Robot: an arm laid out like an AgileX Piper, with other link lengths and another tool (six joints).
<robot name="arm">
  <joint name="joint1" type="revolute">
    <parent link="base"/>
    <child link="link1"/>
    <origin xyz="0 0 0.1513" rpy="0 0 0"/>
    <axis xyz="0 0 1"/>
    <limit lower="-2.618" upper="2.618"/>
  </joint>
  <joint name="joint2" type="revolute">
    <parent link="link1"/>
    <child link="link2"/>
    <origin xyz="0 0 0" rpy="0 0 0"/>
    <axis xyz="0 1 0"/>
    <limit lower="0" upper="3.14"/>
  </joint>
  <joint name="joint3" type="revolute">
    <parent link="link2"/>
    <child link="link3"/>
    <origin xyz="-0.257 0 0.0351" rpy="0 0 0"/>
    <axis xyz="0 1 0"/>
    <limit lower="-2.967" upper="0"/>
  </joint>
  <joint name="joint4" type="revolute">
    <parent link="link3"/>
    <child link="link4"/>
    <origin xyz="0.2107 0 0.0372" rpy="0 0 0"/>
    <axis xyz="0.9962 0 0.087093"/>
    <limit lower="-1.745" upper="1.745"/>
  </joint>
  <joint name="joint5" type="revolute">
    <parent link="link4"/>
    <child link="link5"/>
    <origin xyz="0 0 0" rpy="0 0 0"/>
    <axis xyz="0 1 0"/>
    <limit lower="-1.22" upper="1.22"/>
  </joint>
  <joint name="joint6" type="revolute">
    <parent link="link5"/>
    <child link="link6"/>
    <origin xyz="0.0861 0 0.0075" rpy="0 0 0"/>
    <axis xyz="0.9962 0 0.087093"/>
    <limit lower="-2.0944" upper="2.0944"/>
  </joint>
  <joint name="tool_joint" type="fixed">
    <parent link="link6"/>
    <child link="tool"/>
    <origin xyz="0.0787 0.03 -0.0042" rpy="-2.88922 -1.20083 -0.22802"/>
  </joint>
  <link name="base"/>
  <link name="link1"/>
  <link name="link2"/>
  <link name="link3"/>
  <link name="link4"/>
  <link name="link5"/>
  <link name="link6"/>
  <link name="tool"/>
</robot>
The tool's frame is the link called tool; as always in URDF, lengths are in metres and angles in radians.
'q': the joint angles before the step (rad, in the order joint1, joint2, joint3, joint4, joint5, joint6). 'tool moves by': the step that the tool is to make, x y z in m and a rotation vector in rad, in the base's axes. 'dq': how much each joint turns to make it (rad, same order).
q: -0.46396, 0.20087, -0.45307, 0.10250, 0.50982, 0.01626
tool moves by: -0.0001, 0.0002, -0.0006, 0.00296, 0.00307, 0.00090
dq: 0.00108, -0.00001, 0.00001, -0.00064, 0.00398, 0.00204
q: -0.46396, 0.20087, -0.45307, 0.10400, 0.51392, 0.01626
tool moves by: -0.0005, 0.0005, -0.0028, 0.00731, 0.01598, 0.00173
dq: 0.00056, 0.00026, 0.00002, -0.00104, 0.01733, 0.00098
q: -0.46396, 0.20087, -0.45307, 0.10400, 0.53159, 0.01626
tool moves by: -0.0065, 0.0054, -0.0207, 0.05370, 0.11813, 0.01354
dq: -0.00110, -0.00793, 0.00001, 0.00171, 0.13845, -0.00169
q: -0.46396, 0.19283, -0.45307, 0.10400, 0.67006, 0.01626
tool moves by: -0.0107, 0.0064, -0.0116, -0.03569, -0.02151, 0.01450
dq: 0.00018, -0.11192, 0.04952, 0.00724, 0.02935, -0.02925
